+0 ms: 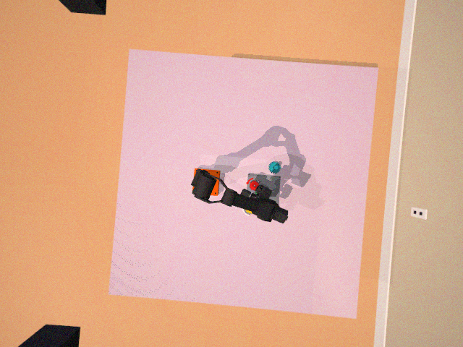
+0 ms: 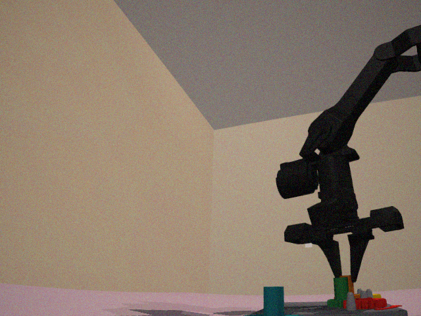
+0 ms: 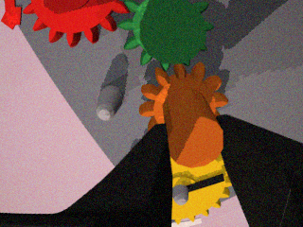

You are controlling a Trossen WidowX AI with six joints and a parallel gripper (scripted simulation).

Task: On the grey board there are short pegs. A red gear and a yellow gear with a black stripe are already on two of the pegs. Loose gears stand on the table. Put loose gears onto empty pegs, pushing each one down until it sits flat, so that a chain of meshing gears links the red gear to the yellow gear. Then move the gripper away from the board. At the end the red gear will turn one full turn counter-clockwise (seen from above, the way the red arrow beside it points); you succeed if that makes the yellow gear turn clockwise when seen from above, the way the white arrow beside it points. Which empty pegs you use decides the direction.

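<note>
The orange gear lies 10 mm below my gripper tip. Also, from my gripper tip: green gear (40 mm to the left, 20 mm below, 10 mm ahead); red gear (70 mm to the left, 20 mm below, 10 mm behind); grey board (30 mm to the left, 30 mm below, 30 mm ahead).
</note>
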